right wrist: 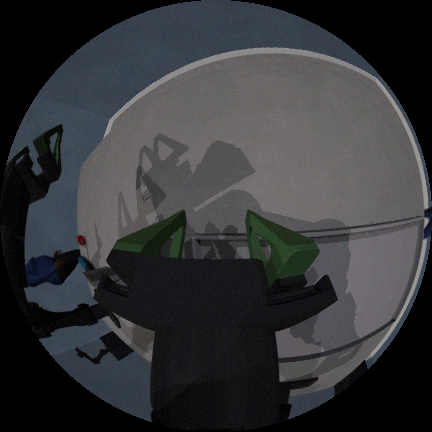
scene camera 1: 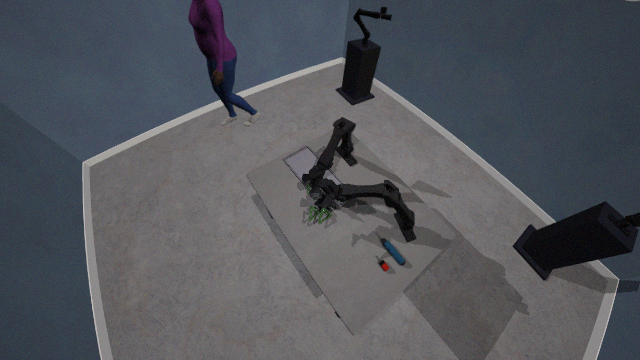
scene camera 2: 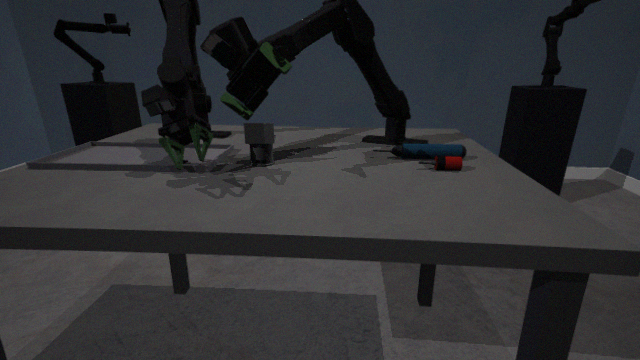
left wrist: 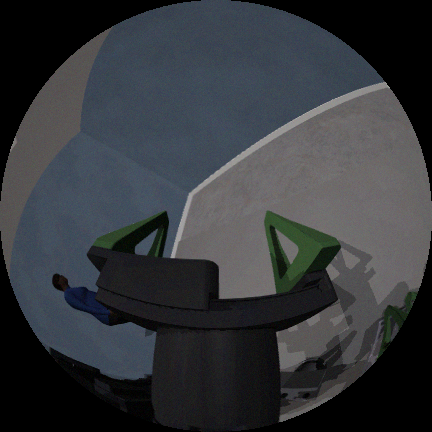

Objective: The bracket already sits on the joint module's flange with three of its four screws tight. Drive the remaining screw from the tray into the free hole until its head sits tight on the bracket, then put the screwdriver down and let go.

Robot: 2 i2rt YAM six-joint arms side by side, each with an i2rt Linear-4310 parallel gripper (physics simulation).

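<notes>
The grey bracket (scene camera 2: 259,133) sits on the dark joint module (scene camera 2: 261,153), upright on the table; its screws cannot be made out. A blue screwdriver (scene camera 1: 393,252) (scene camera 2: 432,151) and a short red screwdriver (scene camera 1: 384,266) (scene camera 2: 448,163) lie on the table. My right gripper (scene camera 2: 191,163) (right wrist: 215,215) is partly open and empty, low beside the near right corner of the tray (scene camera 1: 300,159) (scene camera 2: 110,155) in scene camera 2. My left gripper (scene camera 2: 256,83) (left wrist: 216,215) is wide open and empty, raised above and beside the bracket. The loose screw cannot be made out.
The table (scene camera 1: 345,280) (scene camera 2: 320,210) carries both arms, whose grippers are close together near the tray. Two dark pedestals (scene camera 1: 361,70) (scene camera 1: 565,245) with other arms stand beyond the table. A person in purple (scene camera 1: 212,40) is on the floor at the upper left.
</notes>
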